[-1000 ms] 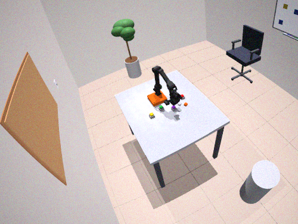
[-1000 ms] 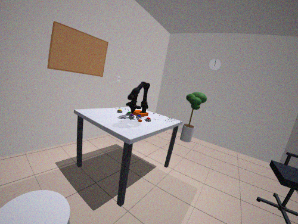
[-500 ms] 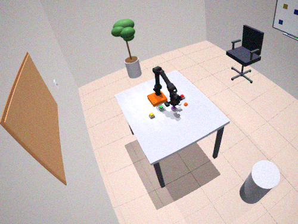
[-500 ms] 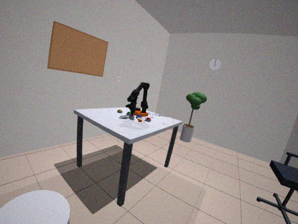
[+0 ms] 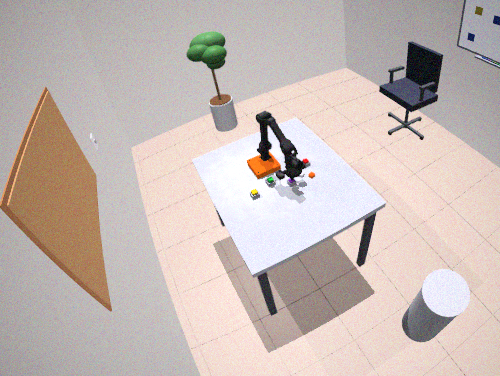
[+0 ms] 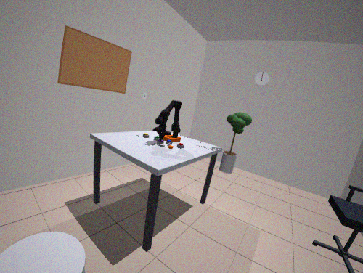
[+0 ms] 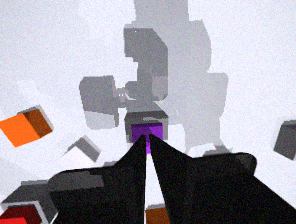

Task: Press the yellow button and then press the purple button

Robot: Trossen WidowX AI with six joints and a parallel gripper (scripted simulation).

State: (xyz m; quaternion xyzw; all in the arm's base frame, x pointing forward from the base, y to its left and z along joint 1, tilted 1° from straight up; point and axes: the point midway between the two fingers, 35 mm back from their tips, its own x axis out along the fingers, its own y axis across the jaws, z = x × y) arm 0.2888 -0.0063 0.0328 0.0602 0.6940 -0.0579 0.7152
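The purple button lies 1 cm below my gripper tip. Also, from my gripper tip: green button: 10 cm behind, 10 cm to the right; blue button: 7 cm behind, 6 cm to the left; white block: 2 cm behind, 9 cm to the left, 2 cm below.
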